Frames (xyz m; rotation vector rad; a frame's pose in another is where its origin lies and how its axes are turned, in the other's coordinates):
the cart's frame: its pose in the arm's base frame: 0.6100 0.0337 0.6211 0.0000 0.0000 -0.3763
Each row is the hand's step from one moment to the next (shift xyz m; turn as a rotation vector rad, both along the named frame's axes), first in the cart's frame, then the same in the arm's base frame.
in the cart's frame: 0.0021 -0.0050 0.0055 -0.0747 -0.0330 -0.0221
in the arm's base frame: 0.0001 -0.0054 0.0055 -0.0816 -0.0032 -0.0221
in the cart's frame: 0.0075 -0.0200 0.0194 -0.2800 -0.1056 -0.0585
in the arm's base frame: -0.0004 -0.0214 0.0194 -0.2992 0.0047 -0.0585
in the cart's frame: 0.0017 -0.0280 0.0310 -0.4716 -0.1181 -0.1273
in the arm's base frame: -0.0087 -0.0267 0.0310 -0.4820 0.0635 -0.1273
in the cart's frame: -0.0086 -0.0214 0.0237 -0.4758 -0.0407 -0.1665
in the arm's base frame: -0.0159 -0.0167 0.0237 -0.4575 0.1370 -0.1665
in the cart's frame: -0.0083 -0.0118 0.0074 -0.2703 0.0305 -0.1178
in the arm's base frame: -0.0121 -0.0079 0.0074 -0.2402 0.1277 -0.1178
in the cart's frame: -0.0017 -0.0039 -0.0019 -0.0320 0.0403 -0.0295
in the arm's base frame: -0.0030 -0.0030 -0.0019 -0.0150 0.0492 -0.0295
